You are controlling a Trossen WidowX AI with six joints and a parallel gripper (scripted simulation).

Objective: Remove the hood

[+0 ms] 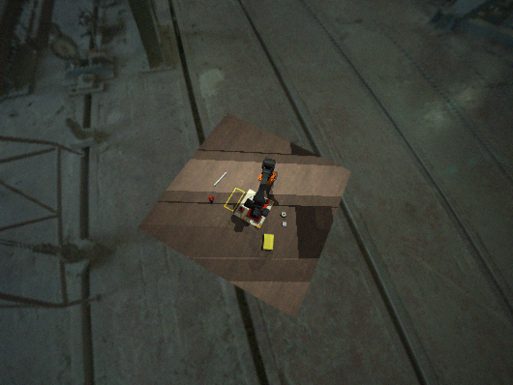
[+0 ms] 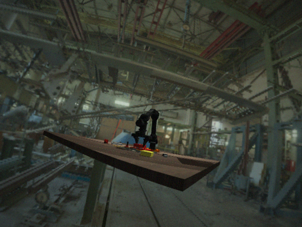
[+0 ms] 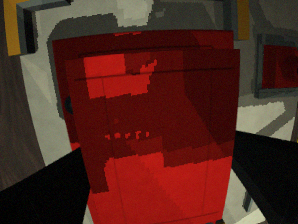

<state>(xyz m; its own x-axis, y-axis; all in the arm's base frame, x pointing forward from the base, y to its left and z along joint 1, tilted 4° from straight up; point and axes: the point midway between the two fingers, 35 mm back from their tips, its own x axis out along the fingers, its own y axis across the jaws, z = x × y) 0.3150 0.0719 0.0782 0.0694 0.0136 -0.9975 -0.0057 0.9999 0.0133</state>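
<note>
The grey mount is 11 cm to the right of my gripper tip, 4 cm ahead of it and 1 cm below it. The rest, counted from my gripper tip: yellow block (19 cm to the left, 15 cm ahead, 3 cm below); then white rod (39 cm to the right, 11 cm behind, 3 cm below); then red hood (1 cm above).
</note>
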